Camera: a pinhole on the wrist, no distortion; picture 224 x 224 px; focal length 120.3 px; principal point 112.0 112.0 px. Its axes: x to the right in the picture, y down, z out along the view. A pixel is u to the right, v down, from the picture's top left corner.
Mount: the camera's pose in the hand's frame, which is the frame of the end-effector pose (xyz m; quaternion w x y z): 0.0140 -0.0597 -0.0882 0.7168 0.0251 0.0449 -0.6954
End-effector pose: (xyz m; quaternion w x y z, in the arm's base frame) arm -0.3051 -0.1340 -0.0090 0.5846 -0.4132 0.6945 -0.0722
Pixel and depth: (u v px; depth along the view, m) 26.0 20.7 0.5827
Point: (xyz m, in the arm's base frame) 0.0203 0.5363 -0.0229
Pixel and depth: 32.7 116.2 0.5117
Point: -0.0192 0.1617 -0.3077
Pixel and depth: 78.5 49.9 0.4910
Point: 0.0459 0.1905 0.0227
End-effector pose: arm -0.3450 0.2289 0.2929 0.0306 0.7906 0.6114 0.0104
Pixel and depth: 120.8 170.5 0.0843
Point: -0.4012 0.3031 0.2933
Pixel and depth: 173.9 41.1 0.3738
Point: -0.6630 0.1097 0.0091
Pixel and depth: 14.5 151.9 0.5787
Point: 0.0801 0.3234 -0.2176
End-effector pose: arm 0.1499 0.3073 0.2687 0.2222 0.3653 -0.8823 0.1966
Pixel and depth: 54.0 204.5 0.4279
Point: -0.2418 0.0094 0.1472
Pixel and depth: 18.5 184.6 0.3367
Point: -0.1830 0.1629 0.1339
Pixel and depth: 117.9 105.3 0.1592
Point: 0.1873 0.2115 0.2321
